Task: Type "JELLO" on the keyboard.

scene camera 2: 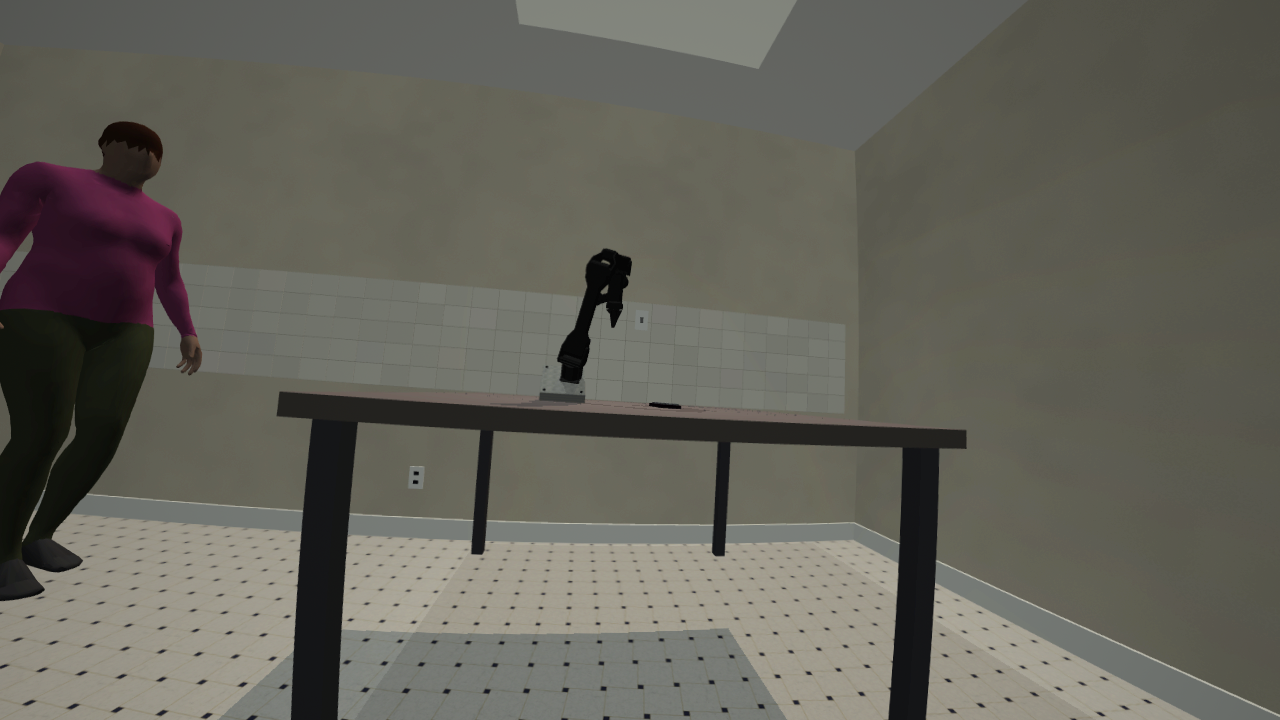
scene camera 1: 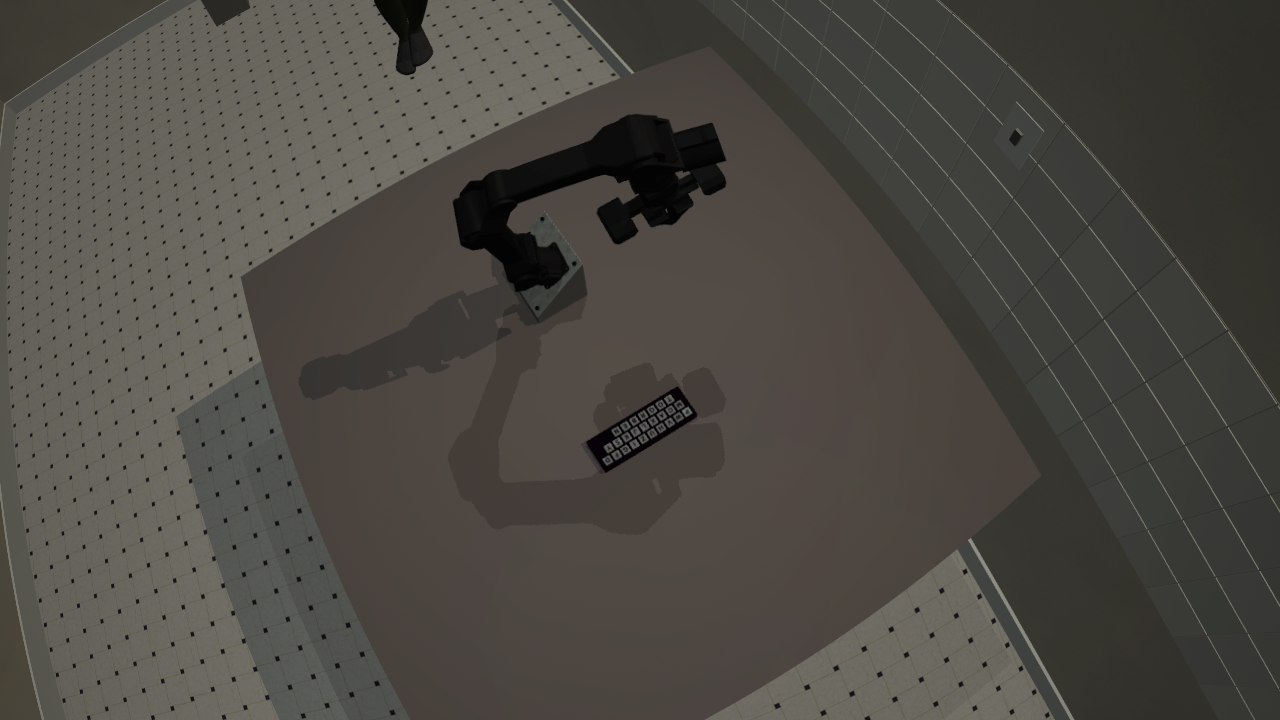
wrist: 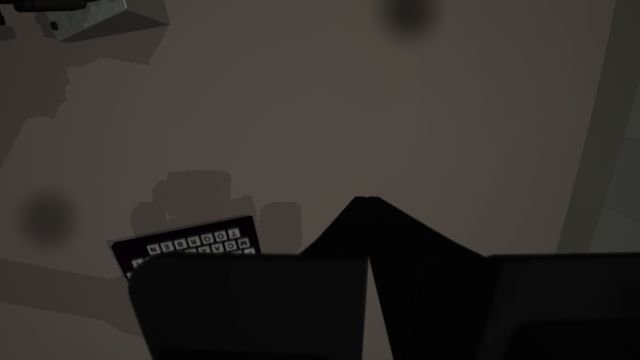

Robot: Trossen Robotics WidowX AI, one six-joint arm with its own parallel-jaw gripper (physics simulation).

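Seen in the pictures: gripper, fingertip midpoint: [scene camera 2: 612, 327] [scene camera 1: 672, 221] [wrist: 365, 208]; arm's base, link origin: [scene camera 2: 570, 376] [scene camera 1: 551, 265].
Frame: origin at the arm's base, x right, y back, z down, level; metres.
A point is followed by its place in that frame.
Note:
A small black keyboard [scene camera 1: 640, 429] {y -0.328, x -0.010, z 0.073 m} [scene camera 2: 665, 405] {y -0.315, x 0.083, z 0.076 m} [wrist: 180, 243] {y -0.309, x -0.008, z 0.068 m} with white letter keys lies flat on the table [scene camera 1: 805, 501] {y -0.585, x -0.205, z 0.084 m} [scene camera 2: 626, 428] {y -0.145, x 0.645, z 0.108 m}. In the wrist view it is upside down, its row with N, E, B, R, Q, O, T shows, and the gripper's left finger hides much of the rest. My gripper [scene camera 2: 614, 324] {y -0.136, x -0.170, z -0.209 m} [wrist: 365, 208] {y -0.136, x -0.170, z -0.209 m} is shut and empty, its fingertips together. It hangs high above the table, pointing down, apart from the keyboard. In the wrist view the fingertips are to the right of the keyboard. In scene camera 1 the arm hides the fingertips.
The arm's base plate [scene camera 1: 572, 259] {y -0.024, x -0.035, z -0.029 m} [scene camera 2: 562, 396] {y 0.016, x 0.069, z 0.068 m} stands on the table near the keyboard. The arm's shadow falls across the table and around the keyboard. A tiled wall [scene camera 1: 1118, 295] runs past one table edge. A person [scene camera 2: 98, 241] stands on the floor to the left of the table.

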